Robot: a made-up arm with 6 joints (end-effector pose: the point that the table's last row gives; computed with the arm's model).
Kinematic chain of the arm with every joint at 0, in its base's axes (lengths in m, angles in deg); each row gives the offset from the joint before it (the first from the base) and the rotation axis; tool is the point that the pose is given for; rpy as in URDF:
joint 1: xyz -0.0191 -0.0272 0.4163 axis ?
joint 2: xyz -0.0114 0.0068 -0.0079 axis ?
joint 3: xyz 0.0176 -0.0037 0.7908 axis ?
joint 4: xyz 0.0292 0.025 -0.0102 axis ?
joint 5: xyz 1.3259 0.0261 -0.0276 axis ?
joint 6: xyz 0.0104 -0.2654 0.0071 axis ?
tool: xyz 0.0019 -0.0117 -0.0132 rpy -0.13 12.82 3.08
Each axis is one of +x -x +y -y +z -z.
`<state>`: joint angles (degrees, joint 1 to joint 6).
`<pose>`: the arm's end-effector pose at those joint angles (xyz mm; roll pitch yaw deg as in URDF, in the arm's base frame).
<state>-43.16 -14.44 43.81 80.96 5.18 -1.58</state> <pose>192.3 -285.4 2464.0 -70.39 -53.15 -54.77</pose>
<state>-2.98 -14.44 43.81 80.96 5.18 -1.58</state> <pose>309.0 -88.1 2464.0 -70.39 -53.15 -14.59</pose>
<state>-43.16 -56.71 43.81 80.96 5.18 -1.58</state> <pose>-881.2 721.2 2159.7 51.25 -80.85 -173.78</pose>
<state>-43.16 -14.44 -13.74 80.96 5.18 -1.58</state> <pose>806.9 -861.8 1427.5 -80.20 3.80 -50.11</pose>
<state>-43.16 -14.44 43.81 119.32 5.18 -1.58</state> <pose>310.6 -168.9 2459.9 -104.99 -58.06 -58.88</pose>
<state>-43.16 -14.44 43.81 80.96 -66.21 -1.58</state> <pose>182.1 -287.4 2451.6 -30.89 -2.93 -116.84</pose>
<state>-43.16 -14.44 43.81 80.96 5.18 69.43</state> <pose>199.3 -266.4 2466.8 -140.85 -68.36 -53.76</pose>
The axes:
joint 1: +z
joint 2: +y
joint 3: -y
joint 4: -x
joint 5: -y
joint 6: -x

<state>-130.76 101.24 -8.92 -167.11 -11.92 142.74</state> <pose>26.2 -375.1 -1031.4 174.81 68.25 19.32</pose>
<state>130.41 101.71 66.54 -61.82 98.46 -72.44</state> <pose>-1098.8 1346.0 -733.2 120.77 -37.55 60.68</pose>
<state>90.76 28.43 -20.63 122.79 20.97 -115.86</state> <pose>-168.7 1388.5 187.0 34.96 66.44 141.65</pose>
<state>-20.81 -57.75 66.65 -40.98 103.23 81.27</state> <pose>-1257.7 282.0 2055.9 131.01 26.71 -138.08</pose>
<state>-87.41 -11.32 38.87 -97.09 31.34 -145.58</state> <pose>88.3 -920.5 2085.0 -79.61 -33.48 -143.59</pose>
